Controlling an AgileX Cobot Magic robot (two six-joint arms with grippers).
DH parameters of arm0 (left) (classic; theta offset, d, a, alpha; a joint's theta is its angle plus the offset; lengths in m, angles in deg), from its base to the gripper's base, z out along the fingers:
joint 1: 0 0.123 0 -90
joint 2: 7.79 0 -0.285 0
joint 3: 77.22 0 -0.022 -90
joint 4: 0 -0.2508 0 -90
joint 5: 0 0 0.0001 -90
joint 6: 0 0.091 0 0
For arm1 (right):
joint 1: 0 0.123 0 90
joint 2: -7.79 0 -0.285 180
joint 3: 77.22 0 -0.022 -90
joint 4: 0 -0.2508 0 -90
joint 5: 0 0 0.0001 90
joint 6: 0 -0.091 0 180
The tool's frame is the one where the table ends.
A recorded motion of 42 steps. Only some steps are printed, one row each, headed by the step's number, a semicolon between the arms.
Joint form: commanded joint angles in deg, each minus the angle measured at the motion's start. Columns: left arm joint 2, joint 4, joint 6, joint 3, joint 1, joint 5; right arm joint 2, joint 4, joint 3, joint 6, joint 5, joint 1.
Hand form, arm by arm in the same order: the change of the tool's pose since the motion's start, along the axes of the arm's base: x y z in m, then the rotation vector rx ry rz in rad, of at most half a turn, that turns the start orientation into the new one. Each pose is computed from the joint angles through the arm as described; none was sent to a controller.
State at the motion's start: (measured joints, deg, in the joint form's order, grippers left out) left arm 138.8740 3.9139 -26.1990 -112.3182 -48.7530 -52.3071; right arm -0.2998 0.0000 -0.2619 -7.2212 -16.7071 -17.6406
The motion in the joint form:
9: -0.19 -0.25 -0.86 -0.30 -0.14 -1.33; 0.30 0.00 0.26 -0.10 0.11 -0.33
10: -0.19 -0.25 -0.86 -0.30 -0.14 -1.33; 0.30 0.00 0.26 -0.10 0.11 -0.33
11: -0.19 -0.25 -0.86 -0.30 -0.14 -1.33; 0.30 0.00 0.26 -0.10 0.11 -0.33
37: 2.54 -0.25 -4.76 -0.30 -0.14 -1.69; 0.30 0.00 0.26 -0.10 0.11 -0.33
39: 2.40 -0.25 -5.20 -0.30 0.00 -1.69; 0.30 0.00 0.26 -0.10 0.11 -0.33
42: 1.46 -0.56 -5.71 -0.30 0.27 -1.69; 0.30 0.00 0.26 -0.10 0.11 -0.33
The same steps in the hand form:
9: -0.0016 0.0003 0.0025 0.0112 0.0106 0.0090; -0.0003 -0.0002 -0.0011 0.0008 -0.0030 -0.0061
10: -0.0016 0.0003 0.0025 0.0112 0.0106 0.0090; -0.0003 -0.0002 -0.0011 0.0008 -0.0030 -0.0061
11: -0.0016 0.0003 0.0025 0.0112 0.0106 0.0090; -0.0003 -0.0002 -0.0011 0.0008 -0.0030 -0.0061
37: -0.0023 0.0011 -0.0216 0.0436 0.0609 0.0745; -0.0003 -0.0002 -0.0011 0.0008 -0.0030 -0.0061
39: -0.0013 0.0019 -0.0204 0.0407 0.0611 0.0844; -0.0003 -0.0002 -0.0011 0.0008 -0.0030 -0.0061
42: 0.0009 0.0034 -0.0122 0.0298 0.0489 0.0956; -0.0003 -0.0002 -0.0011 0.0008 -0.0030 -0.0061

